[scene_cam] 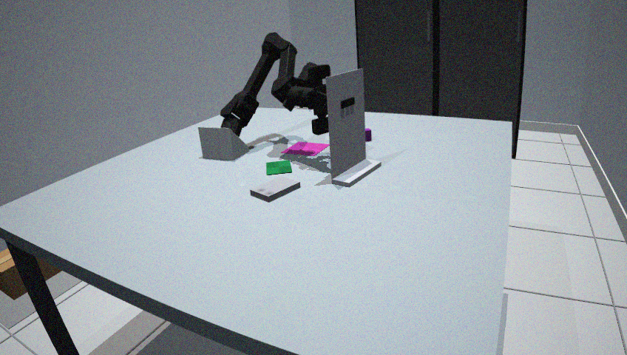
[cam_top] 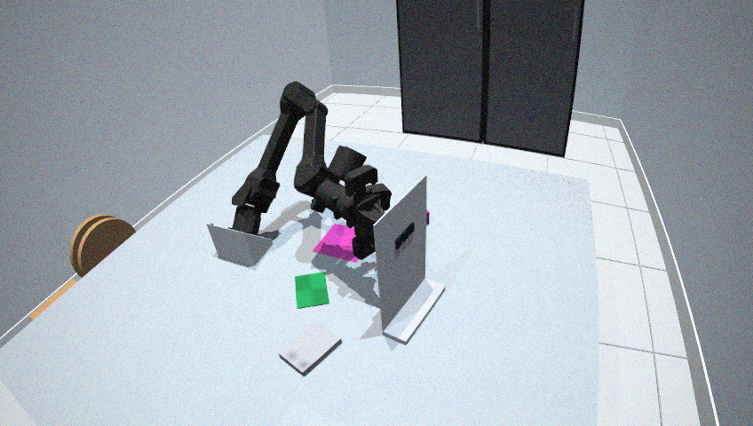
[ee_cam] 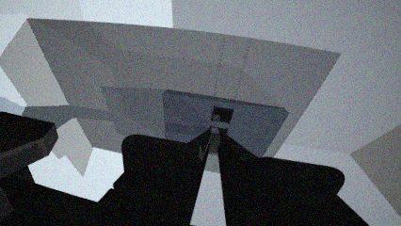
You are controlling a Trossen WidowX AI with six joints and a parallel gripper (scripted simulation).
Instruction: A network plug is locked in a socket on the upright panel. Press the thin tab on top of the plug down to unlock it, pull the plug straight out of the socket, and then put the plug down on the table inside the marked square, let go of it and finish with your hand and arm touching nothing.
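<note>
Right now my gripper tip is 200 mm past the magenta square, 190 mm above it and 140 mm to the right of it. Also, from my gripper tip: grey upright panel (70 mm below, 20 mm ahead, 10 mm to the right); then flat grey slab (180 mm to the right, 180 mm below, 110 mm behind); then network plug (right at my gripper tip).
</note>
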